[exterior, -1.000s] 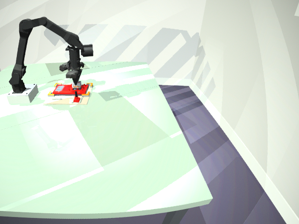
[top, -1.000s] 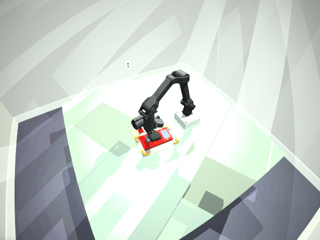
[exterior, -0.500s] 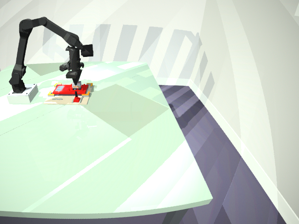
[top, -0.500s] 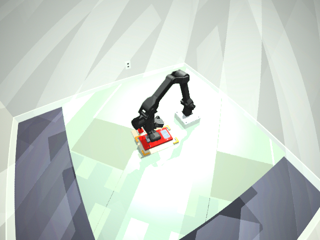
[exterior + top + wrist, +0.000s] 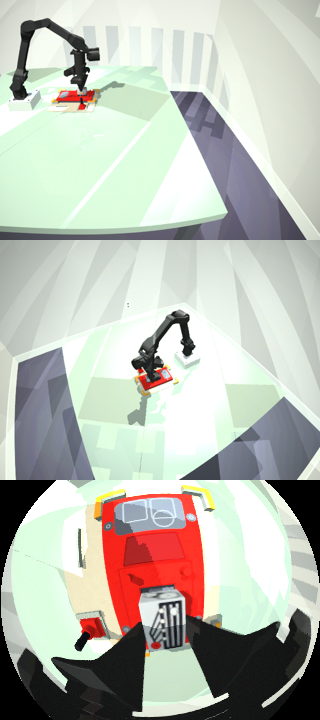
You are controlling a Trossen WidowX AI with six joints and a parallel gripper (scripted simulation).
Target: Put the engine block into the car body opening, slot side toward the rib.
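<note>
Right now the grey engine block is 1 cm below my gripper tip.
</note>
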